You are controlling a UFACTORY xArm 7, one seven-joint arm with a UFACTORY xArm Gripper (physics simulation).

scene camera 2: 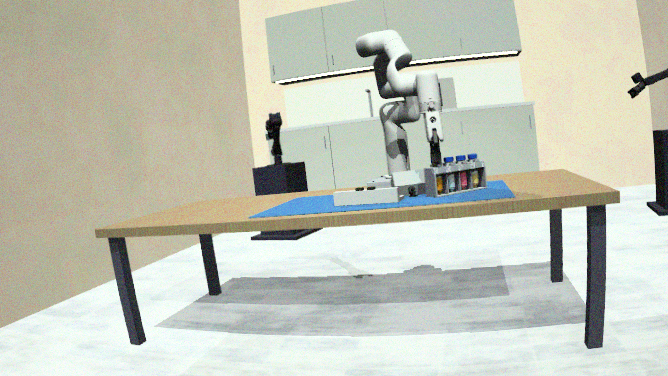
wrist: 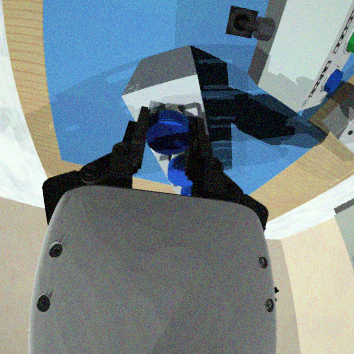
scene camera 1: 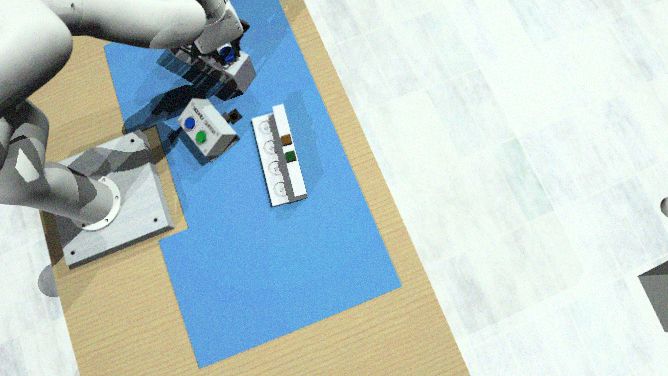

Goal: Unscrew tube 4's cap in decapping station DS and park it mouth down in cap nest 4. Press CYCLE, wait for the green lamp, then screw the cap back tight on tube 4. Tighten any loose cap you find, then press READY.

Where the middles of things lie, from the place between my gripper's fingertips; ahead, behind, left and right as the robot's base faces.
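Grey button box (scene camera 1: 200, 115): my gripper is 6 cm above it, 7 cm past it and 13 cm to the left of it.
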